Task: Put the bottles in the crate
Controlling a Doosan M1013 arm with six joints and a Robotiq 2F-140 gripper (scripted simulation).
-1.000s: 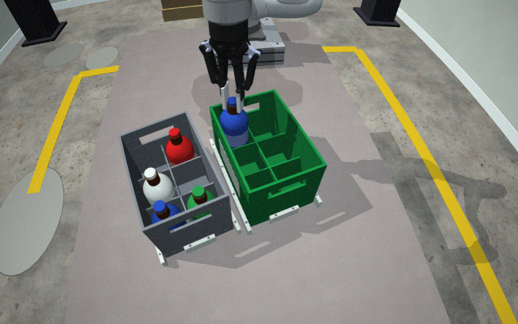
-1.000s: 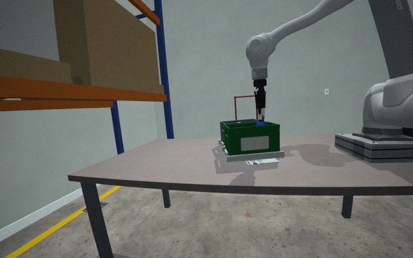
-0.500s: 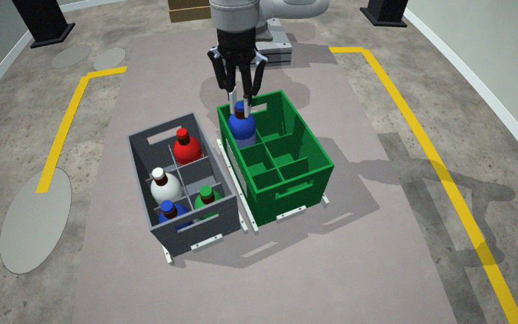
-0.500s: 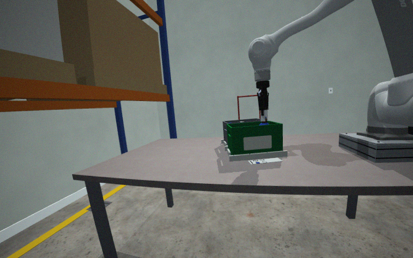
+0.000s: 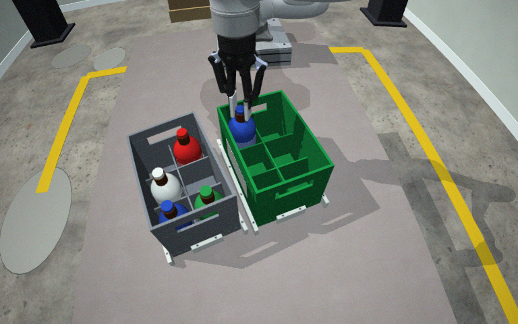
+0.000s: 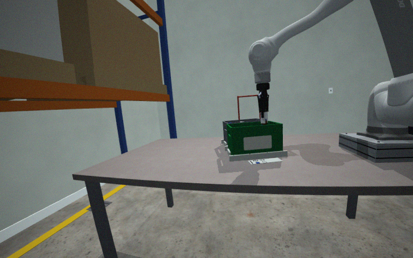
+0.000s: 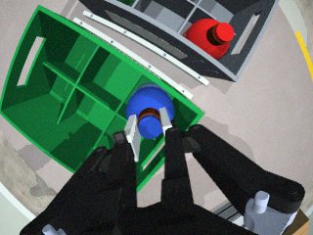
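Right now the green bottle is 200 mm ahead of my hand, 120 mm below it and 90 mm to the right of it. Also, from my hand: green crate: 120 mm below, 70 mm ahead, 60 mm to the left; then grey crate: 160 mm to the right, 130 mm ahead, 120 mm below; then red-label bottle: 150 mm to the right, 120 mm below, 30 mm ahead.
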